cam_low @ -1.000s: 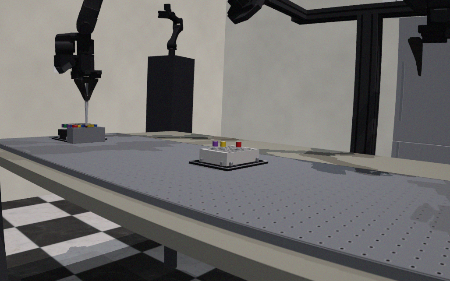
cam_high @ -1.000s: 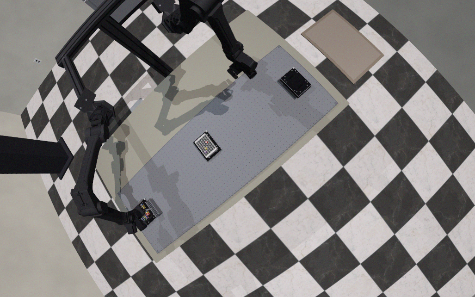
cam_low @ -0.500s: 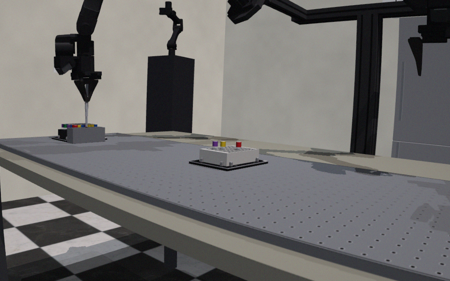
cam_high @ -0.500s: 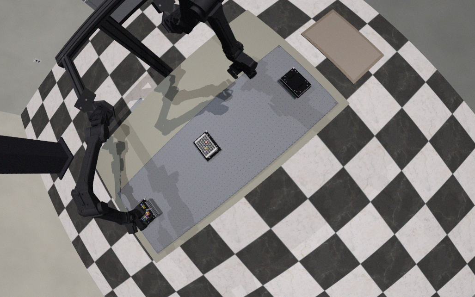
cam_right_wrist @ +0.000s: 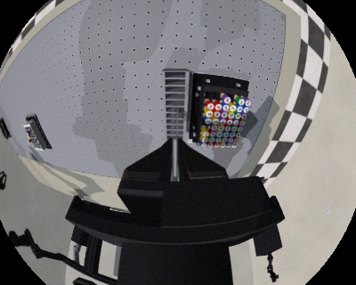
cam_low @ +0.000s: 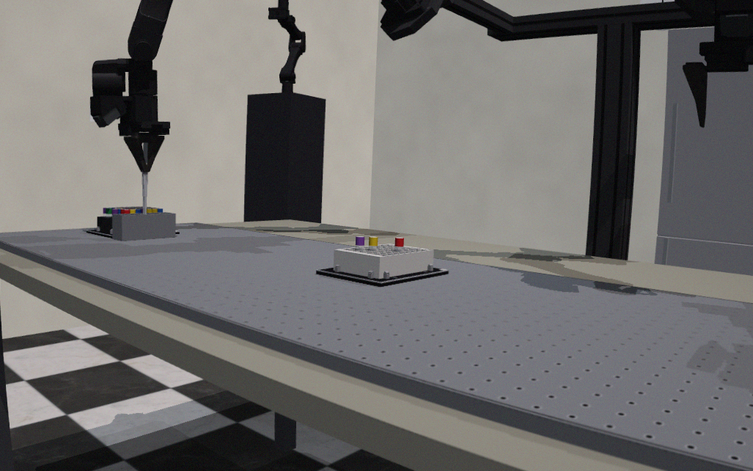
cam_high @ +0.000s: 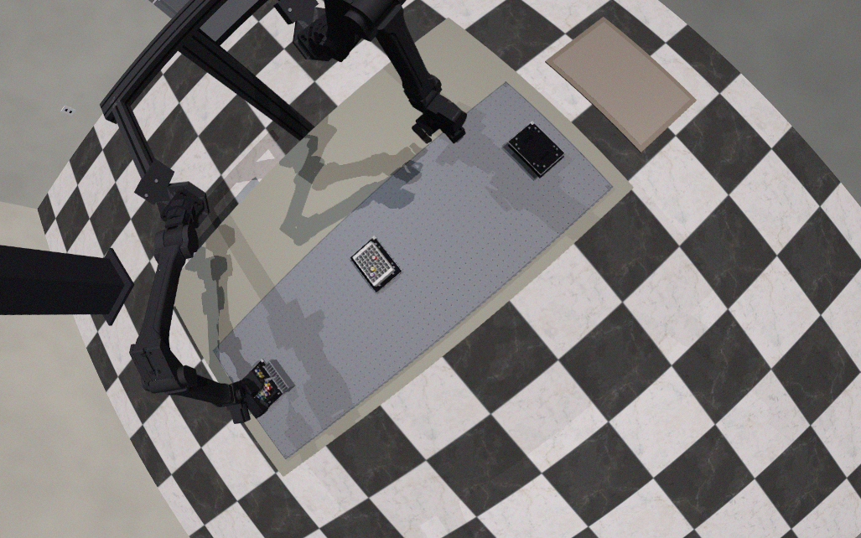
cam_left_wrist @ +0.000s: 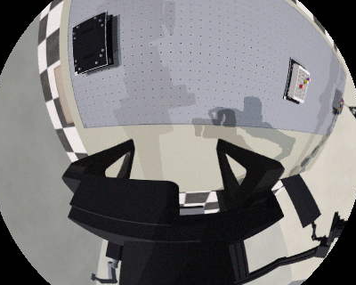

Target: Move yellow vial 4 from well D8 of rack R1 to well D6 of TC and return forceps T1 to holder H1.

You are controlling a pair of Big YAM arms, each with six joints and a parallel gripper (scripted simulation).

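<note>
Right now the grey holder H1 is 130 mm below my right hand. From my right hand the other things lie so: white tube carrier TC: 10 mm ahead, 570 mm to the left, 120 mm below.
</note>
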